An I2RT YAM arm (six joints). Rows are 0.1 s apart.
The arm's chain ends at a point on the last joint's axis. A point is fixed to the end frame.
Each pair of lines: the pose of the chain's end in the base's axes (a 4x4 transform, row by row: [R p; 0 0 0 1], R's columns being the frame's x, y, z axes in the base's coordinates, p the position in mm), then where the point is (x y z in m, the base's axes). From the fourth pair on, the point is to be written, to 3 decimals.
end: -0.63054, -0.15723, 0.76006, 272.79; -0.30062, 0.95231, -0.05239, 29.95; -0.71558, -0.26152, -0.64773, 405.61; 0, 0, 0, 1
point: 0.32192 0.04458 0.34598
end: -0.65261, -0.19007, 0.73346, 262.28; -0.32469, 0.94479, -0.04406, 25.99; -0.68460, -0.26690, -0.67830, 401.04; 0, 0, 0, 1
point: 0.30853 0.04090 0.33922
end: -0.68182, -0.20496, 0.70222, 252.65; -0.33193, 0.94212, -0.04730, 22.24; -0.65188, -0.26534, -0.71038, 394.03; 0, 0, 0, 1
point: 0.29601 0.03680 0.33007
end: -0.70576, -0.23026, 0.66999, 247.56; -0.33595, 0.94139, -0.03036, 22.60; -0.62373, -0.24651, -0.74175, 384.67; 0, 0, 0, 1
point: 0.288 0.038 0.319
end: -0.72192, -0.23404, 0.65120, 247.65; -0.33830, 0.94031, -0.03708, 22.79; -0.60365, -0.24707, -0.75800, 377.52; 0, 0, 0, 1
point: 0.286 0.038 0.311
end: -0.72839, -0.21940, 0.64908, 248.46; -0.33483, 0.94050, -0.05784, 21.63; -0.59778, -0.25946, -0.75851, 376.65; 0, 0, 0, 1
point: 0.287 0.035 0.310
